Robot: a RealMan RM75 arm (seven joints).
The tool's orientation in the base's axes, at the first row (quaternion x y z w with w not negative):
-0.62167, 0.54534, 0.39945, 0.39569
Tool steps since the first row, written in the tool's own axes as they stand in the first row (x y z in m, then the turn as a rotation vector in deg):
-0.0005, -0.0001, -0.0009, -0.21, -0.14, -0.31
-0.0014, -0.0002, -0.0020, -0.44, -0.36, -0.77
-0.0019, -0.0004, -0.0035, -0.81, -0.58, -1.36
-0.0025, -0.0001, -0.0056, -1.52, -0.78, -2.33
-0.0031, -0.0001, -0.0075, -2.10, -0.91, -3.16
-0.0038, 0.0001, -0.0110, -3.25, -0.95, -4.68
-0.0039, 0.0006, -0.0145, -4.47, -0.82, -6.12
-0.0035, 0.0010, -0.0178, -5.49, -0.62, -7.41
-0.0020, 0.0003, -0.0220, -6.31, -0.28, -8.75
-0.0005, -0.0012, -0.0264, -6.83, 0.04, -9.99
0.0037, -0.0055, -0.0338, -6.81, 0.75, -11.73
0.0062, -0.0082, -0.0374, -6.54, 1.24, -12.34
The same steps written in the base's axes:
0.0001, -0.0006, 0.0008, 0.14, -0.20, 0.32
0.0002, -0.0013, 0.0020, 0.37, -0.52, 0.71
0.0005, -0.0025, 0.0031, 0.60, -0.92, 1.28
0.0002, -0.0043, 0.0044, 0.80, -1.54, 2.31
0.0003, -0.0058, 0.0056, 0.93, -2.09, 3.16
0.0003, -0.0088, 0.0076, 0.97, -3.08, 4.79
0.0000, -0.0121, 0.0089, 0.83, -3.98, 6.45
-0.0001, -0.0153, 0.0097, 0.63, -4.83, 7.86
0.0010, -0.0197, 0.0099, 0.30, -5.81, 9.09
0.0029, -0.0242, 0.0102, 0.02, -6.80, 10.01
0.0080, -0.0322, 0.0093, -0.57, -8.49, 10.59
0.0111, -0.0362, 0.0085, -0.99, -9.19, 10.54

